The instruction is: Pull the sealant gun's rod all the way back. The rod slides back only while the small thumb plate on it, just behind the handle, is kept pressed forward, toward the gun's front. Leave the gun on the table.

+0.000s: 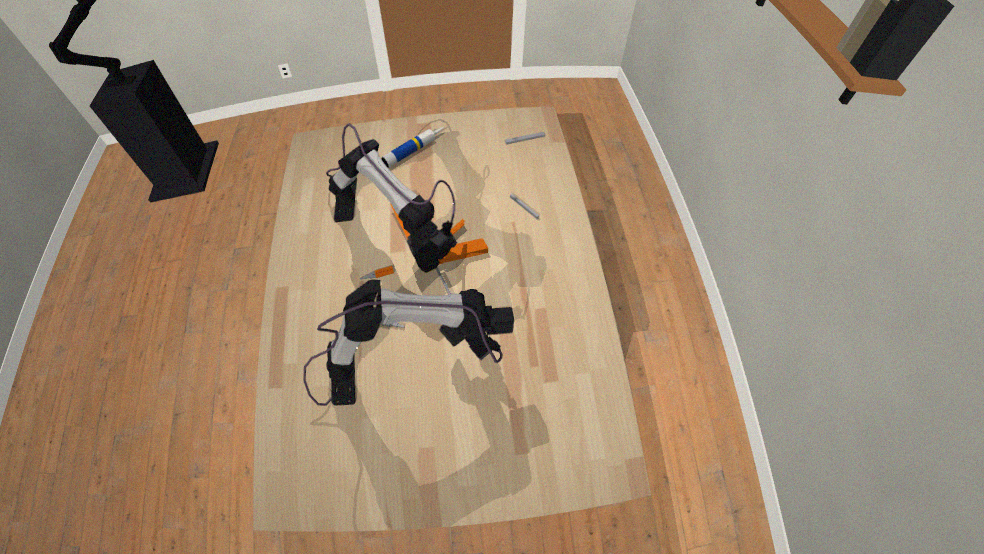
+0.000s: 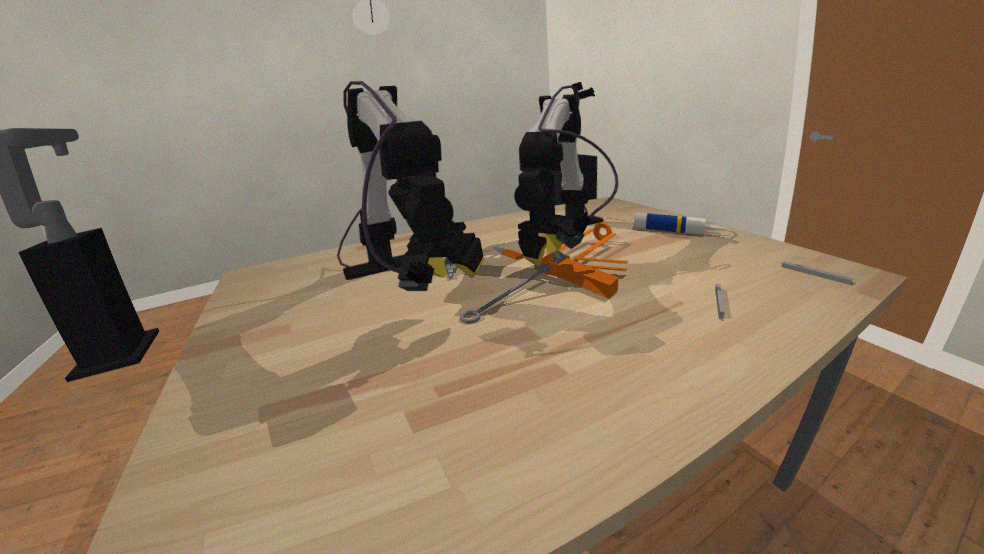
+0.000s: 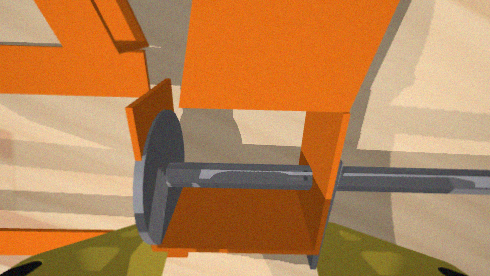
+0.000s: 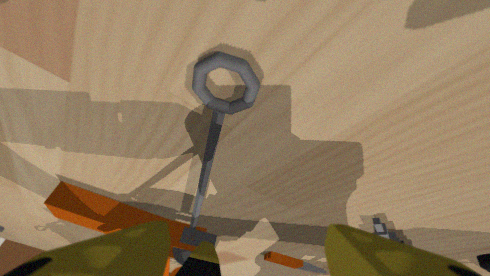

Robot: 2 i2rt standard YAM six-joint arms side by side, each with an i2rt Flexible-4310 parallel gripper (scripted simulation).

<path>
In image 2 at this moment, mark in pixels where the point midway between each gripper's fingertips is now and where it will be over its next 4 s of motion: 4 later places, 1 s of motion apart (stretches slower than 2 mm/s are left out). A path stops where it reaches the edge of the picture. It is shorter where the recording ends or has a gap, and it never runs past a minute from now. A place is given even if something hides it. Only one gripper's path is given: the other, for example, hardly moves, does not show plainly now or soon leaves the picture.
My left gripper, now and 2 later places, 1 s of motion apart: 544, 260; 545, 238; 563, 202
</path>
